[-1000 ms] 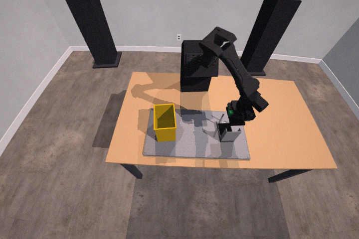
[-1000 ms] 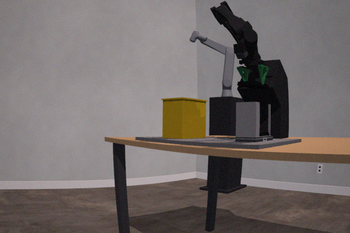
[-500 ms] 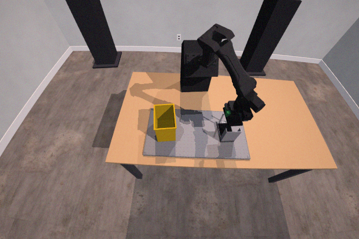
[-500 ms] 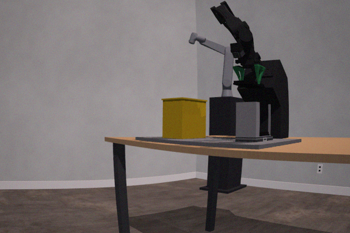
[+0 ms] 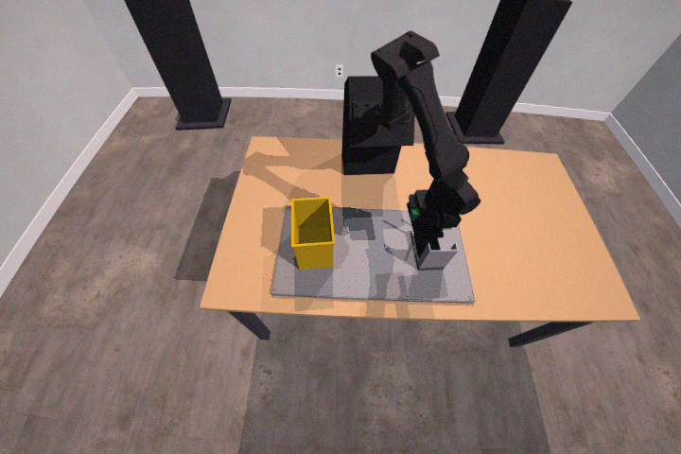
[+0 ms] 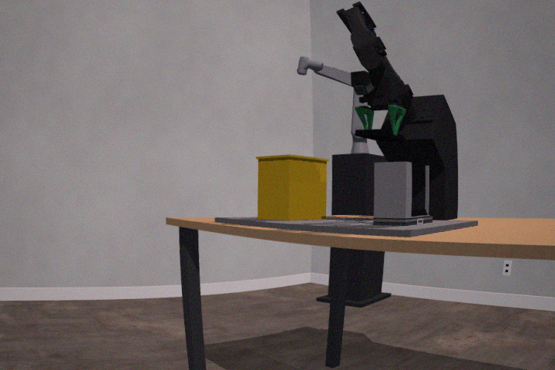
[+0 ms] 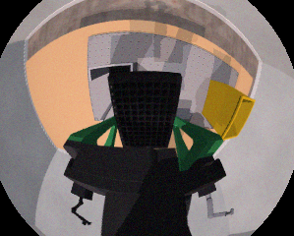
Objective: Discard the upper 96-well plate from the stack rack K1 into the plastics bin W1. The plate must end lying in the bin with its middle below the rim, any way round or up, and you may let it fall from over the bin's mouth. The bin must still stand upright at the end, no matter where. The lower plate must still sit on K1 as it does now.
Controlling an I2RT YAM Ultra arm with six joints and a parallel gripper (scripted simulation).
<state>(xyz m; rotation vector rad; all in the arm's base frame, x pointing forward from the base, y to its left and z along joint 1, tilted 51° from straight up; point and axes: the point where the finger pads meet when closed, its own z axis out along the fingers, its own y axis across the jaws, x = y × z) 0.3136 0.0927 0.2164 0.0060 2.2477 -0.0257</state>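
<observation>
My gripper is now 340 mm to the left of the yellow plastics bin W1, 140 mm above it and 40 mm past it.
</observation>
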